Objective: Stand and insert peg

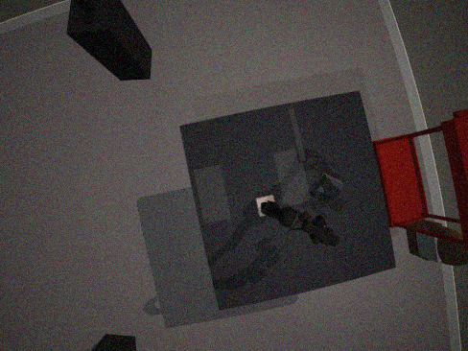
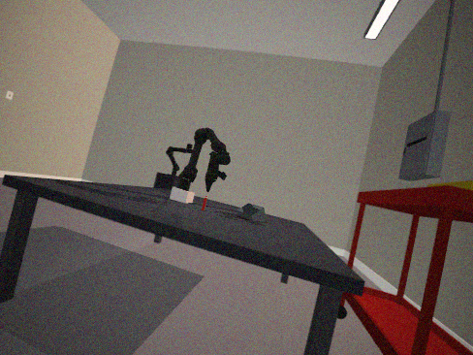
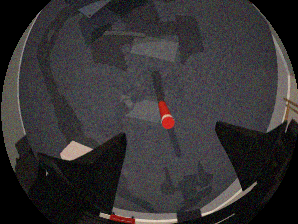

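Right now my gripper tip is 50 mm above the red peg. Also, from my gripper tip: sloped grey panel 190 mm ahead, 230 mm to the left, 70 mm below.
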